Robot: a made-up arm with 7 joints. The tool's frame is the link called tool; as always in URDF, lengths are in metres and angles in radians. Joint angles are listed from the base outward. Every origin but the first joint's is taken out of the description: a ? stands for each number. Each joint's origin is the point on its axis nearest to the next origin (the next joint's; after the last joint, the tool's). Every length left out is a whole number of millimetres.
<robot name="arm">
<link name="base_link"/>
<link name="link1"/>
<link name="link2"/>
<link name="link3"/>
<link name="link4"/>
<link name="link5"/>
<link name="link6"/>
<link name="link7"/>
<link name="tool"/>
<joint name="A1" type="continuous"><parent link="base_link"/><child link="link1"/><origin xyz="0.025 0.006 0.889"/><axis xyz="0 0 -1"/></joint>
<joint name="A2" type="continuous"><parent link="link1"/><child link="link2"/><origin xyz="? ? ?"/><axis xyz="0 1 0"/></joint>
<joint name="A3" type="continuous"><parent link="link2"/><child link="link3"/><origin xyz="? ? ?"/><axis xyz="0 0 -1"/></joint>
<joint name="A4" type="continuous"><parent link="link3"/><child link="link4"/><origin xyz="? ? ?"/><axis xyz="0 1 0"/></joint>
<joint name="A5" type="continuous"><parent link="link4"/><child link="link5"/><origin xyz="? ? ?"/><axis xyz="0 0 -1"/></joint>
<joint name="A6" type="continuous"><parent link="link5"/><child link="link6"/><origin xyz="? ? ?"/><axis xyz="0 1 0"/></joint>
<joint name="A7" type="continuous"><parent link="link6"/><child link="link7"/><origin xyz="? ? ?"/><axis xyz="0 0 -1"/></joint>
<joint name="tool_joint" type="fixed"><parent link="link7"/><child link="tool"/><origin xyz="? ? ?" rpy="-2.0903 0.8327 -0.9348"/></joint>
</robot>
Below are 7 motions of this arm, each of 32 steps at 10 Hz.
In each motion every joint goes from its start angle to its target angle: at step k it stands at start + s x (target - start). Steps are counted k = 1, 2, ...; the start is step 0. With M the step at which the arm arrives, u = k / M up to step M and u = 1 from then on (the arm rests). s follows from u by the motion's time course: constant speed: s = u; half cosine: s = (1 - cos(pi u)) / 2; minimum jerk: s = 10 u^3 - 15 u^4 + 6 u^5.
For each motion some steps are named. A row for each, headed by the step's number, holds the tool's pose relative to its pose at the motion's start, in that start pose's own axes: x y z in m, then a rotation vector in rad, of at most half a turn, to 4 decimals.
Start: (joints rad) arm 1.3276 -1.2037 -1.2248 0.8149 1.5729 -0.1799 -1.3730
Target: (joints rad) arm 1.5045 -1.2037 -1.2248 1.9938 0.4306 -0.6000 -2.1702
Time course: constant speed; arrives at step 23
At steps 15, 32:
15: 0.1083 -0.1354 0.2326 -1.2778 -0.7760 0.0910
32: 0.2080 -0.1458 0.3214 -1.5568 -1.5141 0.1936

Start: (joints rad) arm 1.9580 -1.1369 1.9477 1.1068 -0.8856 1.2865 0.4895
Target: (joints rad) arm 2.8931 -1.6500 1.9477 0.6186 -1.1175 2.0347 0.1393
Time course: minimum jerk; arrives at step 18
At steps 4, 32:
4: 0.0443 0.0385 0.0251 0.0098 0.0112 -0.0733
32: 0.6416 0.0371 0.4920 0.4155 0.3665 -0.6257

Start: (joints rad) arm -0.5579 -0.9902 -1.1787 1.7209 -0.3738 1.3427 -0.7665
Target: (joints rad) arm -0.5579 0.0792 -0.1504 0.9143 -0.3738 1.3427 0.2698
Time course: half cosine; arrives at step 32
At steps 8, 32:
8: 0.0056 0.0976 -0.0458 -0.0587 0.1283 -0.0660
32: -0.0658 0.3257 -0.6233 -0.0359 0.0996 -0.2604

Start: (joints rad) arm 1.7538 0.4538 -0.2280 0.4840 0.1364 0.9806 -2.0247
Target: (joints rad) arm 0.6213 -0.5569 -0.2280 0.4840 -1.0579 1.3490 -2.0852
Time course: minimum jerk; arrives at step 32
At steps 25, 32:
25: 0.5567 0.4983 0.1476 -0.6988 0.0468 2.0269
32: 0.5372 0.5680 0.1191 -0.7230 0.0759 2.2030

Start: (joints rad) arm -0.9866 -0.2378 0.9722 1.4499 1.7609 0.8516 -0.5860
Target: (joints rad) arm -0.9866 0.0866 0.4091 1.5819 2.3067 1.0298 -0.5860
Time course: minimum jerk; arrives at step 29
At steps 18, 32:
18: -0.0352 0.2348 0.0632 0.5910 0.0384 -0.2302
32: -0.0337 0.3227 0.1072 0.7996 0.0152 -0.3576

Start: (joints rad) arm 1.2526 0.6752 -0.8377 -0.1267 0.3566 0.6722 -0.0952
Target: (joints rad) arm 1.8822 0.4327 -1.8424 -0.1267 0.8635 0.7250 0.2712
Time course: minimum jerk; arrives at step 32
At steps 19, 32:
19: 0.0649 0.2192 -0.0815 0.2889 -0.0322 -0.0583
32: 0.0876 0.3182 -0.0705 0.4404 -0.0095 -0.0659

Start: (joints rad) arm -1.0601 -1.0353 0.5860 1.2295 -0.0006 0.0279 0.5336
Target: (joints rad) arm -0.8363 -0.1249 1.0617 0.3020 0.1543 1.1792 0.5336
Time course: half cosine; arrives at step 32
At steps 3, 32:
3: -0.0077 -0.0036 0.0027 0.0034 0.0188 0.0220
32: -0.2394 -0.1656 0.2483 0.3155 0.6649 1.1292

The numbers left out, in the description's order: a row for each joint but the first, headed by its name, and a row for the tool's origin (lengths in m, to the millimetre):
A2: -0.018 -0.052 0.000
A3: -0.010 0.000 0.530
A4: -0.009 -0.008 0.000
A5: 0.015 0.000 0.250
A6: -0.009 0.024 0.000
A7: 0.014 0.000 0.145
tool: -0.004 0.017 0.000

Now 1 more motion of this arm.
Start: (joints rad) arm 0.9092 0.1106 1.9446 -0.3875 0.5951 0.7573 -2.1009
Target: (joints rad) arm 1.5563 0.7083 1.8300 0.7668 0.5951 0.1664 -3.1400
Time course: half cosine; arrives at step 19
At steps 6, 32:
6: 0.0977 -0.0887 0.0080 -0.0490 -0.0268 0.1463
32: 0.5006 -0.1524 -0.2531 0.1733 -0.4243 0.4967

